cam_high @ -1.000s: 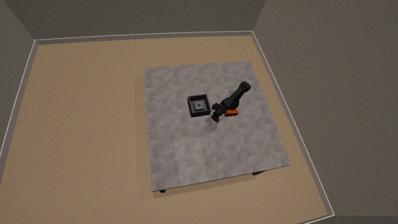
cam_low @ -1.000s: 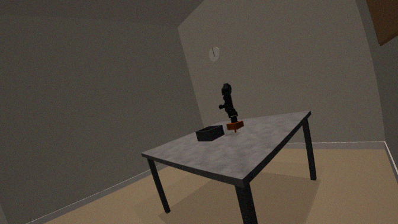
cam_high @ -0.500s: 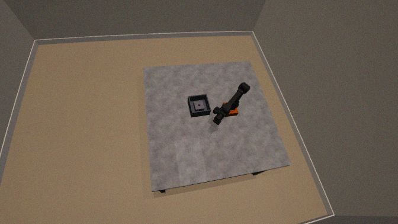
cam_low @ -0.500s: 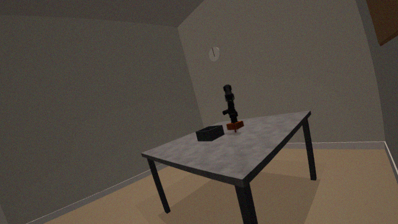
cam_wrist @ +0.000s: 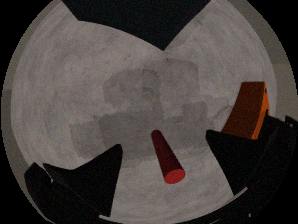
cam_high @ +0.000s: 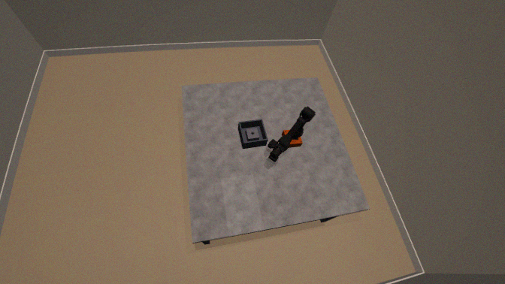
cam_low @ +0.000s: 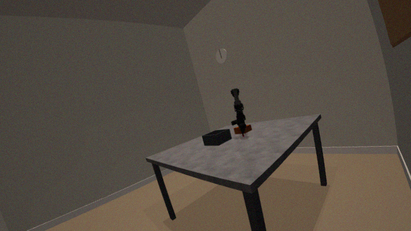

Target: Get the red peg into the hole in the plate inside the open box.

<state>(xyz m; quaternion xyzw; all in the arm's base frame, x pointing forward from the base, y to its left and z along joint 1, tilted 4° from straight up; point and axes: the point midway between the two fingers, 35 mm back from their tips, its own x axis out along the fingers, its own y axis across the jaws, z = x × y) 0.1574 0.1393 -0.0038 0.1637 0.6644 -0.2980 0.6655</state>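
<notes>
Now: the red peg 10 mm to the left of my gripper tip. The rest, counted from my gripper tip: dark box (170 mm ahead, 160 mm to the right, 10 mm below).
</notes>
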